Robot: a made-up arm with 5 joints.
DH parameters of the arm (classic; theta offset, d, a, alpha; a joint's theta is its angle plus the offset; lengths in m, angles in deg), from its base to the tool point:
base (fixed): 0 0 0.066 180
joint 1: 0 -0.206 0.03 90
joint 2: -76.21 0 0.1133 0
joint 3: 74.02 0 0.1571 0
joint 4: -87.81 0.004 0 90
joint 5: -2.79 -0.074 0 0
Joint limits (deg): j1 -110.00..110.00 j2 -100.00..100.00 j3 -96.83..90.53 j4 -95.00..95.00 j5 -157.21..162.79
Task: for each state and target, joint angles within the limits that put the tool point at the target. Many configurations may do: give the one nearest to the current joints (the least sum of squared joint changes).
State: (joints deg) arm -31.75 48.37 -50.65 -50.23 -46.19
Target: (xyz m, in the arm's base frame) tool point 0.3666 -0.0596 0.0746
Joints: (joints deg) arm 11.96 74.20 -16.72 -52.65 -46.19
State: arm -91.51 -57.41 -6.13 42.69 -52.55
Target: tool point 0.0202 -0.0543 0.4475
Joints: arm -53.08 -88.16 -13.39 49.48 -52.55
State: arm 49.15 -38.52 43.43 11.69 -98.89
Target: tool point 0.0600 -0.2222 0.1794
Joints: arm 92.58 -9.10 44.97 9.22 -98.89
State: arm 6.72 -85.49 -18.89 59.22 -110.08
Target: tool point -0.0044 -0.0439 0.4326
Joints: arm -34.71 -90.34 -17.74 62.47 -110.08
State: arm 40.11 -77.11 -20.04 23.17 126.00
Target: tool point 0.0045 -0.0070 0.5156
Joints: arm -10.20 -58.70 -36.42 11.51 126.00
